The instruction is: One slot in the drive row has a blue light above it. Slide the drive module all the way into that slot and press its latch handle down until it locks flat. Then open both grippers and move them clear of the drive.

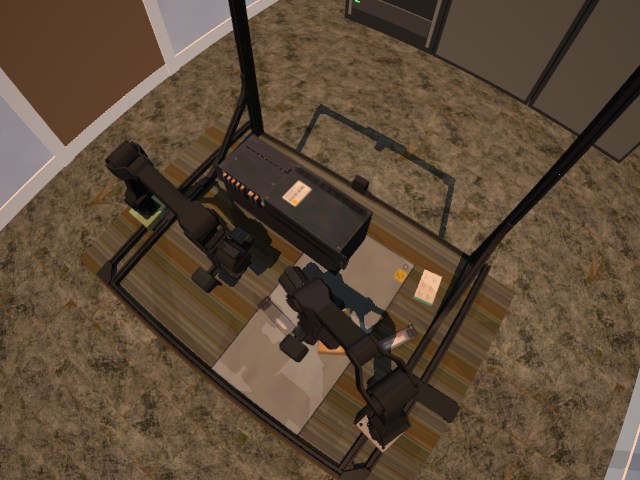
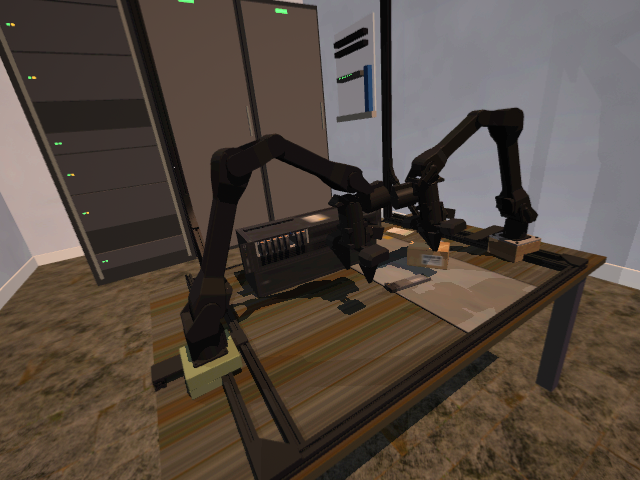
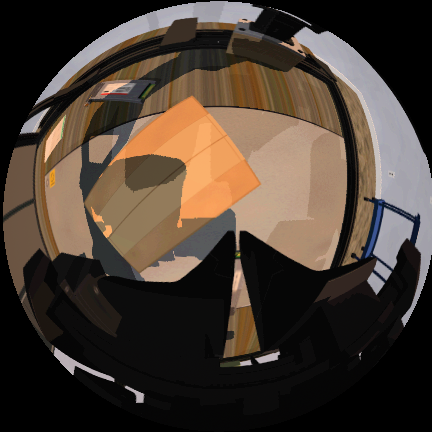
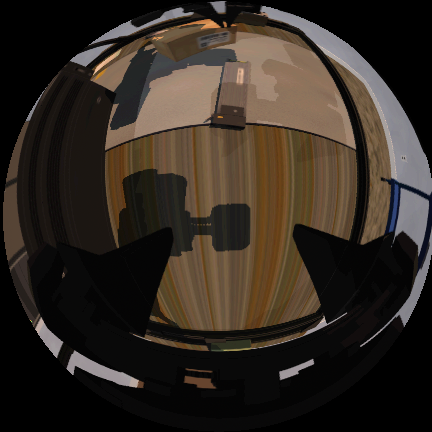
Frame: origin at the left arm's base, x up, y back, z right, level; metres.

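Seen in the pictures: left gripper, fingertip midpoint: [image 1: 312, 337] [image 2: 435, 250] [image 3: 235, 236]; right gripper, fingertip midpoint: [image 2: 358, 275] [image 3: 228, 359] [image 4: 235, 232]; left arm's base, link origin: [image 1: 383, 425] [image 2: 514, 236]; right arm's base, link origin: [image 1: 147, 207] [image 2: 208, 351].
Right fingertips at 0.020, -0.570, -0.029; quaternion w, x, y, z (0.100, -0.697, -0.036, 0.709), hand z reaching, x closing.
Observation:
Pixels of each thing's top centre, then the offset from my right fingertips to it, as dx, dy, dz. Level surfaces: height alone.
- drive module, top centre: [image 4: 229, 83] [image 3: 224, 292] [image 1: 279, 315] [image 2: 406, 280] -0.070, +0.164, +0.026
- grey mat, surface height: dx -0.080
- black drive chassis, top centre: [image 1: 290, 186] [image 2: 307, 219] +0.094, -0.052, +0.263
- orange-brown box, top centre: [image 3: 151, 190] [image 1: 334, 329] [image 2: 428, 245] -0.020, +0.301, +0.107
- second module, top centre: [image 3: 110, 91] [image 1: 394, 338] -0.072, +0.429, +0.223
- white card, top centre: [image 3: 52, 138] [image 1: 428, 287] [image 2: 399, 231] -0.080, +0.393, +0.409
The drive module [image 1: 279, 316] [image 2: 412, 282] [image 4: 233, 92] lies flat on the grey mat [image 1: 289, 397] [image 2: 475, 304], its latch end at the mat's edge. The black drive chassis [image 1: 325, 211] [image 2: 320, 273] [image 4: 82, 165] stands behind. Its drive row [image 2: 281, 249] shows orange-tipped handles; I cannot make out a blue light. My left gripper [image 2: 436, 248] [image 3: 235, 236] is shut with nothing held, low beside the orange-brown box and near the module's far end. My right gripper [image 4: 235, 232] is open and empty above the wooden table, between the chassis and the module's latch end.
The orange-brown box [image 1: 330, 348] [image 2: 428, 257] [image 3: 210, 155] [image 4: 195, 44] sits on the mat. A second module [image 1: 398, 339] [image 3: 120, 91] lies beyond it near the left arm's base. A white card [image 1: 428, 287] [image 3: 54, 137] lies at the right. Dark frame rails border the table.

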